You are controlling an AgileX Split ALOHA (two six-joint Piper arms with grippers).
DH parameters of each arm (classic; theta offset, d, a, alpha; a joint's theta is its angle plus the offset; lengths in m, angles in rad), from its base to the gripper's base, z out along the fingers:
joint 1: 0 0.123 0 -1.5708
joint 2: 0.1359 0 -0.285 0
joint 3: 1.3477 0 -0.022 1.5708
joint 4: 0 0.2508 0 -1.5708
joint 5: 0 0 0.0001 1.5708
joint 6: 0 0.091 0 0
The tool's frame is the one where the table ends.
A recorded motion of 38 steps. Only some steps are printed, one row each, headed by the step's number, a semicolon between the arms.
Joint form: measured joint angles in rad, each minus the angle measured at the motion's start. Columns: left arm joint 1, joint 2, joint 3, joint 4, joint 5, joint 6; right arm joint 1, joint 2, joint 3, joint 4, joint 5, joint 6.
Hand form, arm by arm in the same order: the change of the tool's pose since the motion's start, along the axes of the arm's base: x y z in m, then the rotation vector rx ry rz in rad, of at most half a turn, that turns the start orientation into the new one. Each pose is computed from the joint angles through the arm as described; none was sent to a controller.
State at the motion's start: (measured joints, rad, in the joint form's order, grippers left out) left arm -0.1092 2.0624 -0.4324 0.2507 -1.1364 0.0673; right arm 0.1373 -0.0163 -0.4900 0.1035 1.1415 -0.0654
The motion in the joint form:
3: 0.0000 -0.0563 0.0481 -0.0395 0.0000 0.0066; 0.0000 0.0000 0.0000 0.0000 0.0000 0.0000
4: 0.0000 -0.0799 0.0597 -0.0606 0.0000 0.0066; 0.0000 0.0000 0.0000 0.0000 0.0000 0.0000
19: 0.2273 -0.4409 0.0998 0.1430 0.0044 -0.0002; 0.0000 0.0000 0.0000 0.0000 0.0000 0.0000
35: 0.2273 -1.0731 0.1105 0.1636 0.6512 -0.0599; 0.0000 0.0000 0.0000 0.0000 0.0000 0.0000
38: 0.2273 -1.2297 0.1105 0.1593 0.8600 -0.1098; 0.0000 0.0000 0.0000 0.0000 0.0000 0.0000
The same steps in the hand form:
3: -0.0098 0.0043 0.0100 0.0036 -0.0100 0.0369; 0.0000 0.0000 0.0000 0.0000 0.0000 0.0000
4: -0.0115 0.0062 0.0150 0.0013 -0.0218 0.0580; 0.0000 0.0000 0.0000 0.0000 0.0000 0.0000
19: -0.0227 0.0485 0.1009 0.0310 -0.3360 0.0846; 0.0000 0.0000 0.0000 0.0000 0.0000 0.0000
35: -0.0851 0.0557 0.1819 0.2049 -0.3289 0.2069; 0.0000 0.0000 0.0000 0.0000 0.0000 0.0000
38: -0.1080 0.0603 0.1920 0.2056 -0.2786 0.2867; 0.0000 0.0000 0.0000 0.0000 0.0000 0.0000

